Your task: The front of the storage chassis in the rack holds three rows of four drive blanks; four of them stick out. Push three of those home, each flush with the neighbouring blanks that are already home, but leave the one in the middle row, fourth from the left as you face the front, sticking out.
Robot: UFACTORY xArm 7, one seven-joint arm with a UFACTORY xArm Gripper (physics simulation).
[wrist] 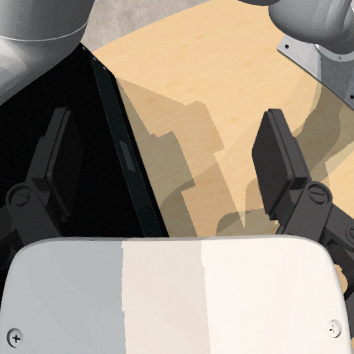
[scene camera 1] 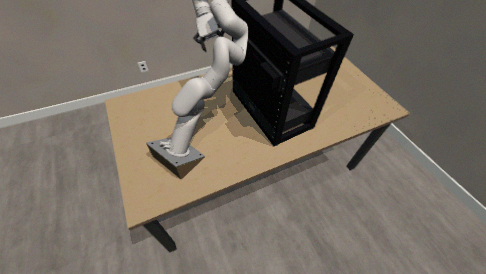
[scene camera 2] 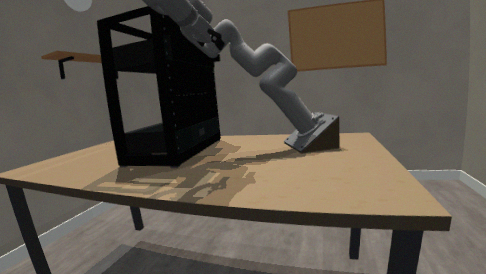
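Seen in the pictures: gripper, fingertip midpoint: (wrist: 168,127) (scene camera 2: 213,45); arm's base, origin of the base link: (scene camera 1: 177,150) (scene camera 2: 309,128).
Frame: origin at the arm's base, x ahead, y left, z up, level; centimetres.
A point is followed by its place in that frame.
Note:
The black rack (scene camera 1: 286,105) @[y -9.5, x 53.9, z 25.2 cm] (scene camera 2: 114,100) @[y 43.7, x 68.7, z 20.3 cm] (wrist: 110,190) @[y 23.2, x 46.0, z 12.8 cm] stands upright on the table. Its front faces the arm's base and is in deep shade. A dark block (scene camera 1: 270,72) @[y -3.6, x 46.3, z 41.5 cm] stands out from the upper part of that front; I cannot tell whether it is the storage chassis. I cannot make out the rows of drive blanks or which stick out. My gripper (scene camera 1: 212,41) @[y 27.0, x 30.1, z 37.1 cm] (scene camera 2: 216,39) @[y 27.0, x 30.1, z 37.1 cm] (wrist: 168,127) @[y 27.0, x 30.1, z 37.1 cm] is open and empty, high up near the rack's front. In the wrist view its fingers are wide apart, with the rack front behind the left finger and table behind the right.
The arm's wedge-shaped base (scene camera 1: 191,164) @[y -8.8, x 5.1, z -3.2 cm] (scene camera 2: 322,140) @[y 9.5, x -6.6, z -3.5 cm] (wrist: 305,60) @[y 1.8, x 8.2, z -5.8 cm] stands on the table (scene camera 1: 225,175) @[y -18.2, x 20.4, z -7.7 cm] (scene camera 2: 350,185) @[y 44.8, x -16.8, z -7.7 cm] (wrist: 175,50) @[y -11.1, x 35.5, z -7.7 cm] in front of the rack. The upper arm links pass close to the rack's top. A wall shelf (scene camera 2: 80,57) is behind the rack.

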